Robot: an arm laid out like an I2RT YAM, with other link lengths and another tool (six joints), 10 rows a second.
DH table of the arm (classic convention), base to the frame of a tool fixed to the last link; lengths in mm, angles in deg. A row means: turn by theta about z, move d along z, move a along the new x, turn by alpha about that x. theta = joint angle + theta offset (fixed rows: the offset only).
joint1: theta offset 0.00, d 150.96, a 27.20, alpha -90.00
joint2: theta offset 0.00, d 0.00, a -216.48, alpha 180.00
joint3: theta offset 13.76, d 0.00, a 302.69, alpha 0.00
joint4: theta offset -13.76, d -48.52, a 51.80, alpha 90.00
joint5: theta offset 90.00, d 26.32, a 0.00, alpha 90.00
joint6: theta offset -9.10, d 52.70, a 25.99, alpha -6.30
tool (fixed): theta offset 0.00, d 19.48, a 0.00, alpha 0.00
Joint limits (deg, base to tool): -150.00..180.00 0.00..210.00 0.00..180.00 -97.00..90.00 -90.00..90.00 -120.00..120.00
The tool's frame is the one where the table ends.
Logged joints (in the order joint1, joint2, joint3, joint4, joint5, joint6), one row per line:
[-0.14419, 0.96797, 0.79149, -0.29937, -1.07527, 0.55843]
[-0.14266, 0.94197, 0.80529, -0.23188, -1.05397, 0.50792]
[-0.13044, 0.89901, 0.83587, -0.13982, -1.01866, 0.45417]
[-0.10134, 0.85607, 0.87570, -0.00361, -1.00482, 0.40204]
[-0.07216, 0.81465, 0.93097, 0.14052, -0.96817, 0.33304]
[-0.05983, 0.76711, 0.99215, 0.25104, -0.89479, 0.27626]
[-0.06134, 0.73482, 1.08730, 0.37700, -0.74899, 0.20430]
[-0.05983, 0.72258, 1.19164, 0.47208, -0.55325, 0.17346]
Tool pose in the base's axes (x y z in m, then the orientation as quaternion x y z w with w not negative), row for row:
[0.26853, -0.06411, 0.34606, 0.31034, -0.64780, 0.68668, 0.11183]
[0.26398, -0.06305, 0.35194, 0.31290, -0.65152, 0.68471, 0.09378]
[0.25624, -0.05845, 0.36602, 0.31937, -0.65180, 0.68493, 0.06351]
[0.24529, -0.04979, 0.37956, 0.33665, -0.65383, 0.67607, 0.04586]
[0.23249, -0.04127, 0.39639, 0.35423, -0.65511, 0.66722, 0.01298]
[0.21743, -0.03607, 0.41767, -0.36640, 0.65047, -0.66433, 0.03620]
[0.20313, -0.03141, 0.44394, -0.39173, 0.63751, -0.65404, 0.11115]
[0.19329, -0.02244, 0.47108, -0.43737, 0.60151, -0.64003, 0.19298]
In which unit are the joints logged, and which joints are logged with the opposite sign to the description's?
The joints are logged in radians. Opposite sign: joint4, joint5, joint6.
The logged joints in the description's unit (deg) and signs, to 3 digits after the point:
[-8.261, 55.461, 45.349, 17.153, 61.608, -31.996]
[-8.174, 53.971, 46.140, 13.286, 60.388, -29.102]
[-7.474, 51.509, 47.892, 8.011, 58.365, -26.022]
[-5.806, 49.049, 50.174, 0.207, 57.572, -23.035]
[-4.134, 46.676, 53.341, -8.051, 55.472, -19.082]
[-3.428, 43.952, 56.846, -14.384, 51.268, -15.829]
[-3.515, 42.102, 62.298, -21.601, 42.914, -11.706]
[-3.428, 41.401, 68.276, -27.048, 31.699, -9.939]

